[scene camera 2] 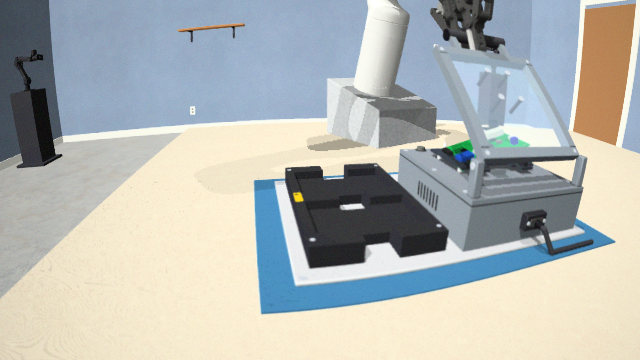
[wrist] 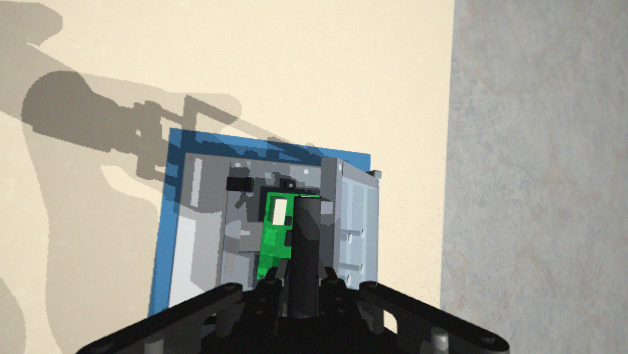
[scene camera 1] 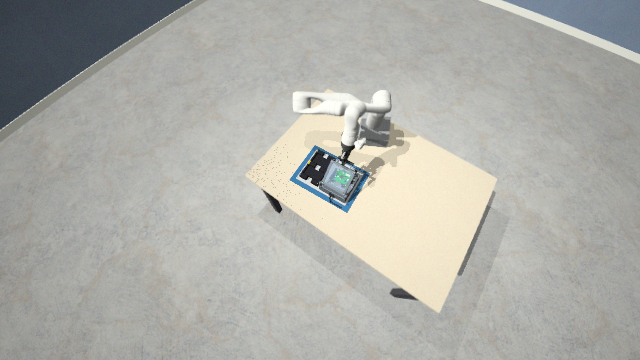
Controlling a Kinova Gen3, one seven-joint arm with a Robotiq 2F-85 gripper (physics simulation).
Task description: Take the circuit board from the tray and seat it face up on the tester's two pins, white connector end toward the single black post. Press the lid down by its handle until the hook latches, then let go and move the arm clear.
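Frame: origin at the arm's base, x ahead, y left, z up, level; millimetres.
Seen in the pictures: gripper, fingertip midpoint: (scene camera 2: 474,60) (wrist: 301,274) (scene camera 1: 343,164); arm's base, origin of the base link: (scene camera 2: 373,89) (scene camera 1: 373,122).
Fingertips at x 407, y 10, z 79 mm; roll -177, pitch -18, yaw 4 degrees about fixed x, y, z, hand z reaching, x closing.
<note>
Pixels of each thing's top centre, then the offset from my fingertips to it. "spot": a spot on its surface instead. Level surfaces: height alone.
- lid's black bar handle, surface spot: (wrist: 306,225) spot: dx -11, dy +36, dz +37 mm
- grey tester, surface spot: (scene camera 2: 500,220) spot: dx +134, dy -37, dz -154 mm
- green circuit board, middle of its top: (wrist: 298,245) (scene camera 2: 483,130) (scene camera 1: 341,174) dx +24, dy +4, dz -87 mm
- small black round part, surface spot: (wrist: 290,185) spot: dx +15, dy +68, dz -107 mm
- black tray, surface spot: (scene camera 2: 335,254) spot: dx +130, dy -204, dz -170 mm
- white plate, surface spot: (scene camera 2: 320,276) spot: dx +143, dy -219, dz -182 mm
- blue mat, its level: dz -186 mm
- black cable, surface spot: (scene camera 2: 570,247) spot: dx +168, dy +51, dz -181 mm
- wooden table, its level: dz -188 mm
My gripper (scene camera 1: 344,159) (scene camera 2: 474,44) (wrist: 301,274) is shut on the lid's black bar handle (scene camera 2: 452,36) (wrist: 306,225). The clear lid with its grey frame (scene camera 2: 459,100) (wrist: 357,210) is raised and tilted above the grey tester (scene camera 2: 500,220). The green circuit board (scene camera 1: 342,177) (scene camera 2: 457,148) (wrist: 269,250) lies face up on the tester, partly under the lid. Its white connector (wrist: 280,212) shows in the wrist view, near a small black round part (wrist: 290,185). The pins are hidden, so exact seating cannot be told. The black tray (scene camera 1: 311,171) (scene camera 2: 335,254) holds no board.
Tester and tray stand side by side on a white plate (scene camera 2: 320,276) over a blue mat (scene camera 2: 280,300). A black cable (scene camera 2: 570,247) comes out of the tester's side. The arm's grey base block (scene camera 2: 405,120) stands behind them on the wooden table (scene camera 1: 425,210).
</note>
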